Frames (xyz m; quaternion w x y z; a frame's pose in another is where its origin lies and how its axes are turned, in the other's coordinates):
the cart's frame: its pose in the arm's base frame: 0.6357 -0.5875 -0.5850 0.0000 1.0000 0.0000 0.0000
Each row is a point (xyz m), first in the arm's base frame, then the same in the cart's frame.
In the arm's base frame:
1: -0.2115 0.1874 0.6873
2: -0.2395 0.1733 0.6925
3: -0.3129 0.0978 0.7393
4: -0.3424 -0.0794 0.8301
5: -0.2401 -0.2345 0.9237
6: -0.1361 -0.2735 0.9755
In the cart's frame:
1: -0.8472 -0.7749 -1.2723
2: -0.8752 -0.7608 -1.2775
3: -0.9486 -0.6853 -1.3243
4: -0.9781 -0.5081 -1.4151
5: -0.8758 -0.3530 -1.5087
6: -0.7718 -0.3140 -1.5605

